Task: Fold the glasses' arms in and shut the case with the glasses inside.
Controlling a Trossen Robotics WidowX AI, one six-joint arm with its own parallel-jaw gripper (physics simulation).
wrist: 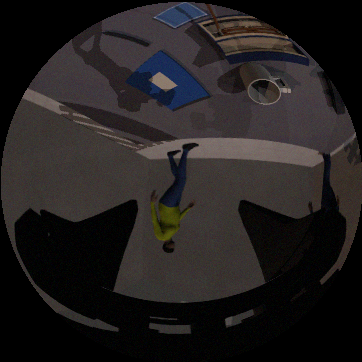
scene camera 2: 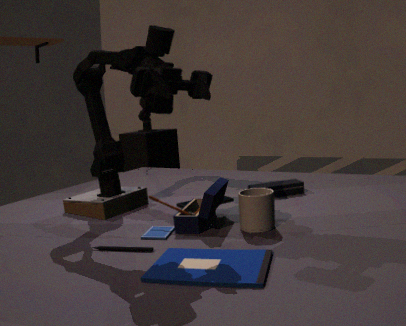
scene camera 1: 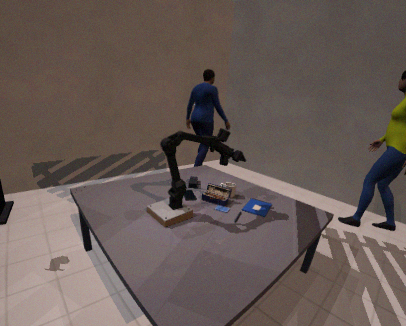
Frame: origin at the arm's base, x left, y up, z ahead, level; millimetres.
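Where they show: gripper, fingertip midpoint: (wrist: 189,205) (scene camera 2: 191,97) (scene camera 1: 241,159); arm's base, link origin: (scene camera 2: 111,194) (scene camera 1: 175,206).
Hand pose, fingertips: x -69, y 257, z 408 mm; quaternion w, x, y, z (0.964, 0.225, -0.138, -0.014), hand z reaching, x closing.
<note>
Things, the pixels of their top centre, and the offset from my fingertips.
- blue notebook, top centre: (scene camera 2: 210,264) (wrist: 167,85) (scene camera 1: 257,206) dx -103, dy -296, dz +107 mm
- pen, top centre: (scene camera 2: 121,246) (wrist: 122,36) dx -136, dy -295, dz -109 mm
- blue card, top centre: (scene camera 2: 158,231) (scene camera 1: 222,208) dx -12, dy -300, dz -123 mm
- dark box, top centre: (scene camera 2: 276,183) (scene camera 1: 193,179) dx +418, dy -270, dz -60 mm
The dark blue case (scene camera 1: 212,200) (scene camera 2: 187,224) (wrist: 270,59) stands open on the table, its lid (scene camera 2: 216,197) tilted up on the mug side. The brown glasses (wrist: 255,31) lie in the case. One of their arms (scene camera 2: 167,204) (wrist: 213,16) sticks out over the case's edge toward the robot base side; how the other arm lies is not clear. My gripper (scene camera 1: 234,156) (wrist: 189,205) is open and empty, high above the table and out past the case, tilted forward. The case is near the top edge of the wrist view, well away from the fingers.
A beige mug (scene camera 1: 231,189) (scene camera 2: 256,211) stands behind the lid. A blue notebook (scene camera 1: 250,208) (scene camera 2: 235,260) (wrist: 187,86), a pen (scene camera 2: 125,249) and a blue card (scene camera 1: 223,209) (scene camera 2: 158,232) lie nearby. A dark box (scene camera 2: 285,188) lies farther back. People stand beyond the table.
</note>
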